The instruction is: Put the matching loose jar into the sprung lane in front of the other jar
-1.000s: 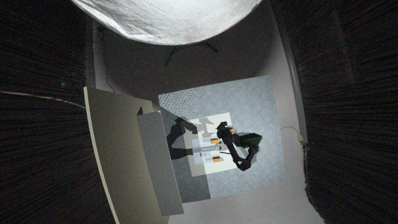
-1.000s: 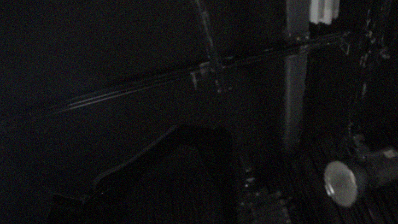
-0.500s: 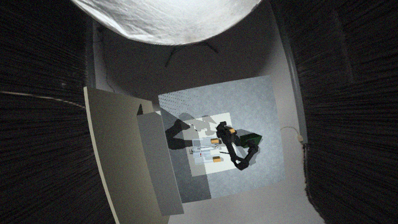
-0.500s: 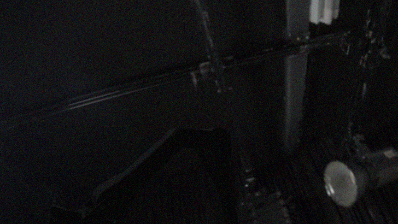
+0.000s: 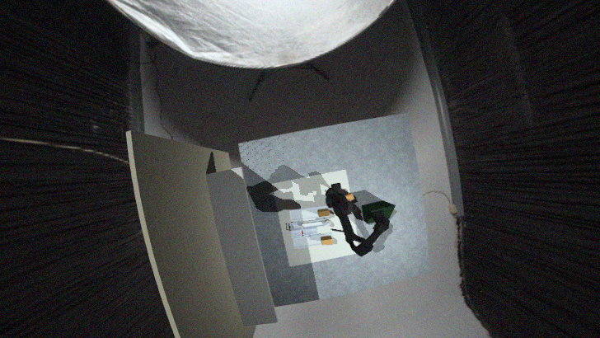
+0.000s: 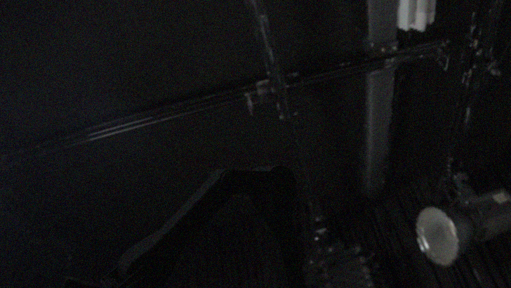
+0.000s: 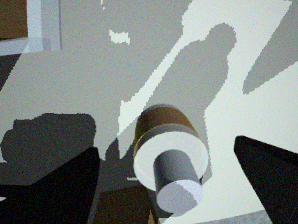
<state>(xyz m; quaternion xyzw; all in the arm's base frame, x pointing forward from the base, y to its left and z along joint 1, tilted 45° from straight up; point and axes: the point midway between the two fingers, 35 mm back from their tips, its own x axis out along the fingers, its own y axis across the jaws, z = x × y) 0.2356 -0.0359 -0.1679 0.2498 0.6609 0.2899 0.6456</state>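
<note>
My gripper tip is now 23 cm short of the clear pusher lane, 20 cm to the right of it and 1 cm above it.
</note>
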